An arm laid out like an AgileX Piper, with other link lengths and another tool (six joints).
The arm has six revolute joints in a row. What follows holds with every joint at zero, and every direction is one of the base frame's.
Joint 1 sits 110.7 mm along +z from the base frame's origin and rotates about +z.
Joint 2 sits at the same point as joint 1 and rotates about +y.
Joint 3 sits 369.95 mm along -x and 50.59 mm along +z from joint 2 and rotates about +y.
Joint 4 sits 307.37 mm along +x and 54.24 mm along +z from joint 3 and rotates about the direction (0.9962, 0, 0.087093).
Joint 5 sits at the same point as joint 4 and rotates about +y.
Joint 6 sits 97.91 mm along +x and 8.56 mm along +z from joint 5 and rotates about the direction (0.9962, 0, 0.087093).
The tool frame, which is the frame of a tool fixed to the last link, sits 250.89 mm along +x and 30 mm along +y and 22.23 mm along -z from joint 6; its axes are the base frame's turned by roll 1.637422, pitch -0.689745 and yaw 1.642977 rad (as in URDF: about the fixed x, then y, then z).
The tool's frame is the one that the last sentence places.
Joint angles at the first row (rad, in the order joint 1, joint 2, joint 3, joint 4, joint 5, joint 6):
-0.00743, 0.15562, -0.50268, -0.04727, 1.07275, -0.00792
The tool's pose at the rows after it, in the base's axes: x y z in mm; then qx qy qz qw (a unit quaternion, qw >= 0):
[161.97 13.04 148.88 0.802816 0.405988 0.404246 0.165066]
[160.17 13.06 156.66 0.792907 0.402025 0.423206 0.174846]
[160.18 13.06 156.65 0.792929 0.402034 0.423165 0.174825]
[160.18 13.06 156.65 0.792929 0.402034 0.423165 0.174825]
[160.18 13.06 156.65 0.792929 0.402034 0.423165 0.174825]
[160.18 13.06 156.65 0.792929 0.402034 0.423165 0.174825]
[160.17 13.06 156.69 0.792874 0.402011 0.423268 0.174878]
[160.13 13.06 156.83 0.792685 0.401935 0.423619 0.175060]
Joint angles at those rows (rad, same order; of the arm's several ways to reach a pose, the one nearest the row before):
-0.00744, 0.04475, -0.50268, -0.04727, 1.07274, -0.00793
-0.00744, -0.00213, -0.50268, -0.04726, 1.07190, -0.00793
-0.00745, -0.00199, -0.50269, -0.04726, 1.07189, -0.00793
-0.00745, -0.00199, -0.50269, -0.04726, 1.07189, -0.00793
-0.00745, -0.00199, -0.50269, -0.04726, 1.07189, -0.00793
-0.00745, -0.00199, -0.50269, -0.04726, 1.07189, -0.00793
-0.00745, -0.00225, -0.50268, -0.04726, 1.07188, -0.00793
-0.00745, -0.00314, -0.50267, -0.04726, 1.07187, -0.00793

